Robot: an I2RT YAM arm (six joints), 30 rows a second.
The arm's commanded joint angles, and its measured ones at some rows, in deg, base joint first. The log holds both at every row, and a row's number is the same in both.
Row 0, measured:
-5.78, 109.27, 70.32, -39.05, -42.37, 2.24
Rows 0 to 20, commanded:
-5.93, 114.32, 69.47, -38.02, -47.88, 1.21
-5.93, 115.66, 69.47, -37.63, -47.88, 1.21
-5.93, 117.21, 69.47, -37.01, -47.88, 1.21
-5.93, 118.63, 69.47, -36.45, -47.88, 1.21
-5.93, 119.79, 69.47, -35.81, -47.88, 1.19
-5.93, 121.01, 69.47, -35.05, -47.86, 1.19
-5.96, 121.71, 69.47, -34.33, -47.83, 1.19
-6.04, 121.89, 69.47, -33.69, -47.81, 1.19
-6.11, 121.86, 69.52, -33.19, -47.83, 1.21
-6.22, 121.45, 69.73, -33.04, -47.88, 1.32
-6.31, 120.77, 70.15, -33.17, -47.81, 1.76
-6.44, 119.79, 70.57, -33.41, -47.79, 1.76
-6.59, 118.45, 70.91, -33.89, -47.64, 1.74
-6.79, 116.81, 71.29, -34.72, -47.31, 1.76
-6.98, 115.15, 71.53, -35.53, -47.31, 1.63
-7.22, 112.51, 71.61, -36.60, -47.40, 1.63
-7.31, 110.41, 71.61, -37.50, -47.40, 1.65
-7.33, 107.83, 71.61, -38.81, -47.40, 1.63
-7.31, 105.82, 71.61, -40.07, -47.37, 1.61
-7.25, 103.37, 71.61, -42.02, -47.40, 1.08
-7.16, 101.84, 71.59, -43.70, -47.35, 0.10
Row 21, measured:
-6.85, 108.60, 70.24, -41.71, -46.48, 2.15
